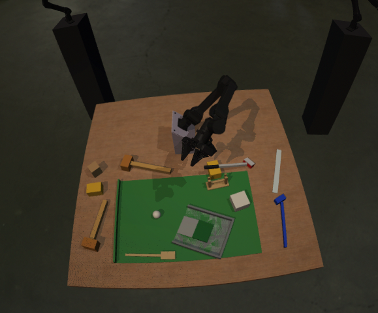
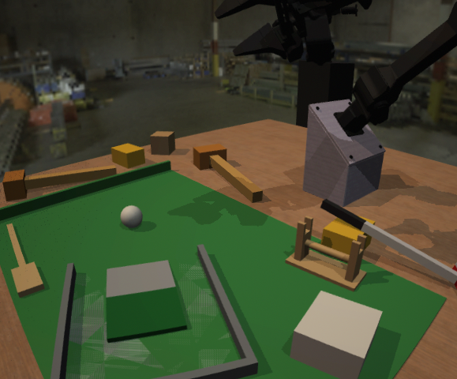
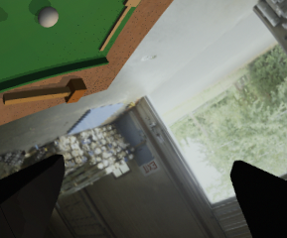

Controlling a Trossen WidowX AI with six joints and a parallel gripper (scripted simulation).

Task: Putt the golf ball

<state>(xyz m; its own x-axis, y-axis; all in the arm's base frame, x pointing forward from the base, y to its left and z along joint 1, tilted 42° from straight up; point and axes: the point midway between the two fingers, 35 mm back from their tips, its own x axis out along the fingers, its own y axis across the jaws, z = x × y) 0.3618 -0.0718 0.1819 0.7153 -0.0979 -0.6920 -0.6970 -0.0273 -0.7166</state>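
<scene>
Now: gripper tip 300 mm above the red putter, 220 mm to the right of it and 190 mm past it. From my gripper tip the other things lie so: white golf ball: 320 mm below, 170 mm to the right, 100 mm ahead; then wooden rack: 310 mm below, 140 mm to the left, 90 mm behind; then blue putter: 480 mm to the left, 330 mm below, 130 mm ahead.
</scene>
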